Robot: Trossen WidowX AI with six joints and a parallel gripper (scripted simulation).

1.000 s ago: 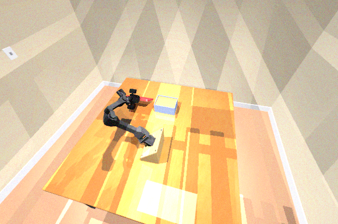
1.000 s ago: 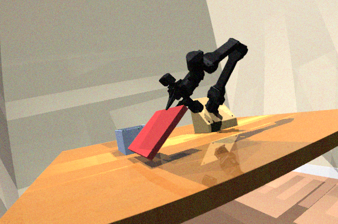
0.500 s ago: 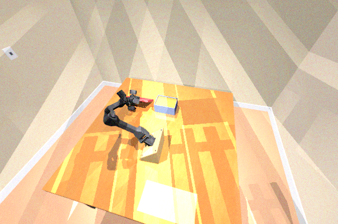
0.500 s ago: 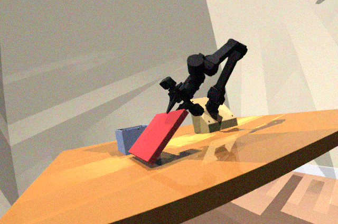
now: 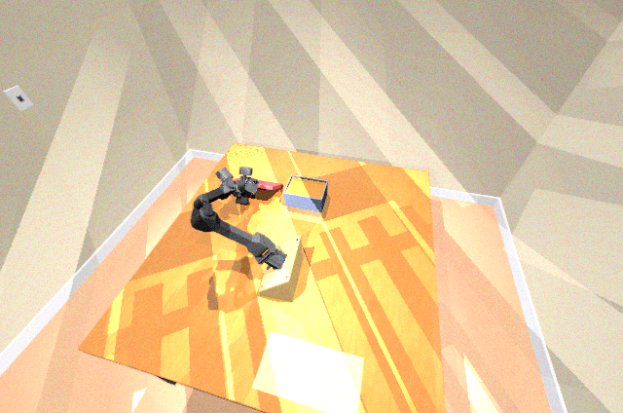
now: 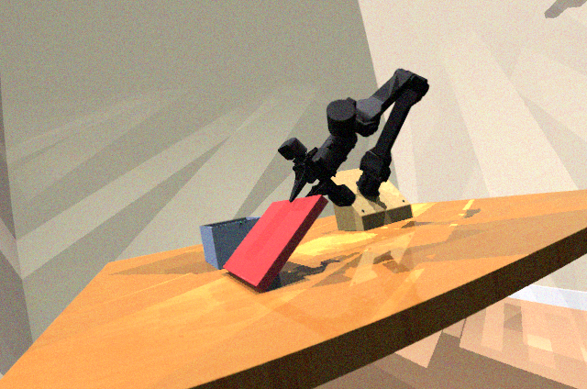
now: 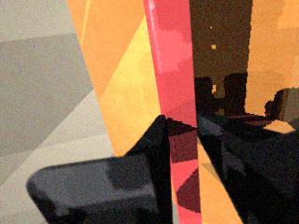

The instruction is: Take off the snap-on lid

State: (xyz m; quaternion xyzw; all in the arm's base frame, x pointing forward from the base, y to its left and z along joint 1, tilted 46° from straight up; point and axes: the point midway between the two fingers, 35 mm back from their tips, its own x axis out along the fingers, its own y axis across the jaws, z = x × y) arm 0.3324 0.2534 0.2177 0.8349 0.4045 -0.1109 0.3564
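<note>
My gripper tip is now 7 cm short of the lid, 1 cm to the right of it and 5 cm above it. Round my gripper tip: storage box (10 cm ahead, 28 cm to the right, 7 cm below).
</note>
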